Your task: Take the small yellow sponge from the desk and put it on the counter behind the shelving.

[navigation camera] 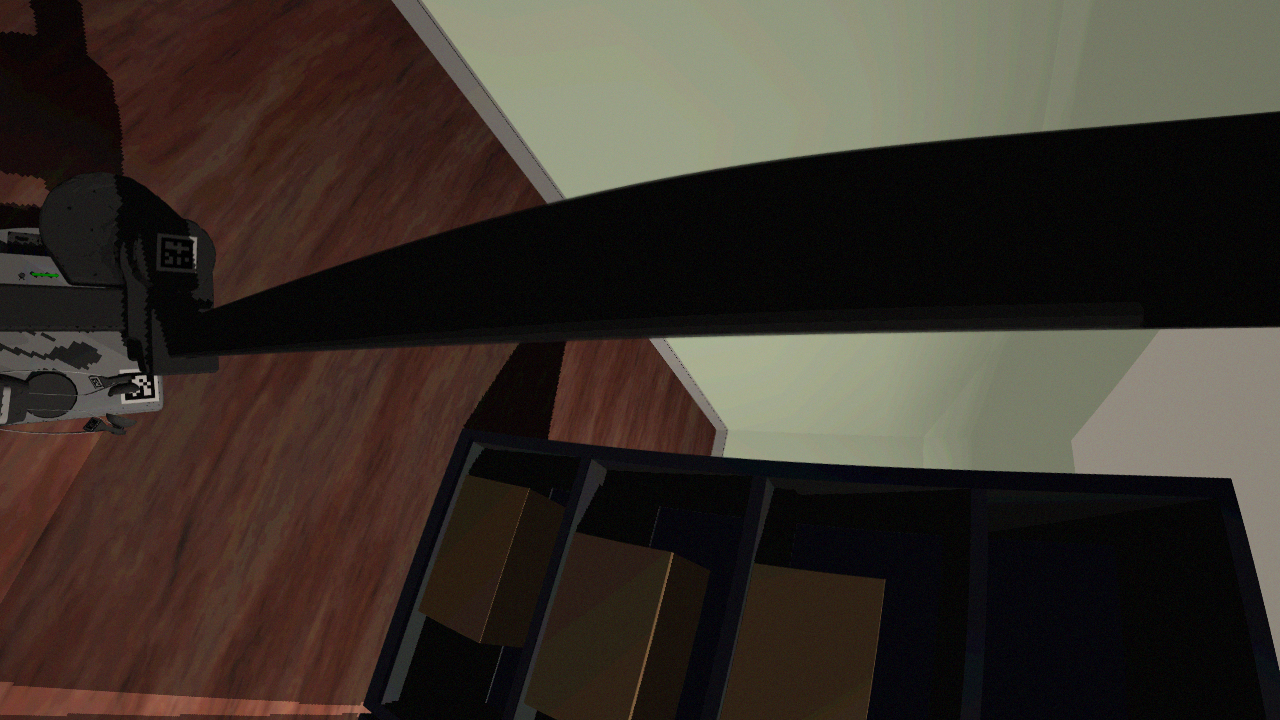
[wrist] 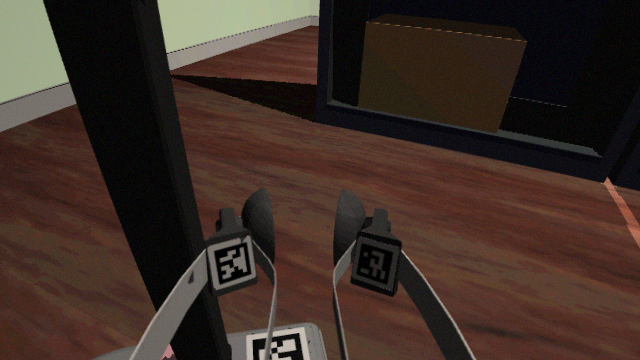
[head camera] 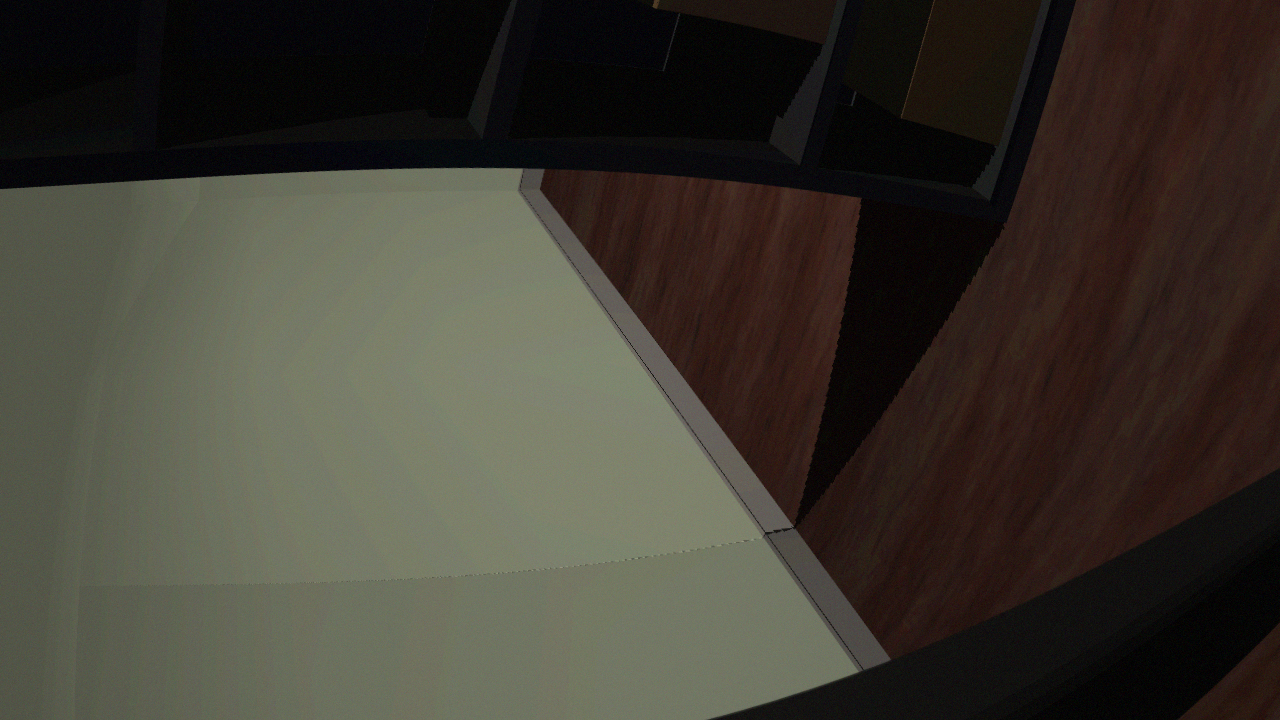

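Where they show: gripper, fingertip midpoint: [navigation camera: 137, 404]; robot's base, link origin: [navigation camera: 51, 388].
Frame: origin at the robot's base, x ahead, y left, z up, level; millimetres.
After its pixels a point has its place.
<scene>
My gripper [navigation camera: 113, 404] {x 17, y 105, z 358 mm} [wrist: 303, 214] {x 17, y 105, z 358 mm} is open, with a gap between its two dark fingertips and nothing between them. It hangs over the wood floor close to my own base. The small yellow sponge, the desk and the counter do not show in these views. The dark shelving [head camera: 509, 71] {x 319, y 971, z 977 mm} [navigation camera: 979, 582] {x 393, y 923, z 1434 mm} [wrist: 324, 60] shows at the top of the head view, at the lower right of the navigation view and ahead of the gripper at the upper right of the wrist view.
Brown boxes [navigation camera: 599, 617] {x 570, y 830, z 669 mm} [wrist: 435, 75] stand in the shelving's compartments. My black mast [navigation camera: 805, 241] {x -68, y 116, z 1229 mm} [wrist: 125, 150] crosses the navigation view and stands left of the gripper in the wrist view. A pale green wall [head camera: 402, 376] {x -78, y 2356, z 793 mm} with a grey baseboard [head camera: 662, 358] {x -56, y 2366, z 20 mm} meets the wood floor [head camera: 1127, 268] {x 114, y 744, z 0 mm}.
</scene>
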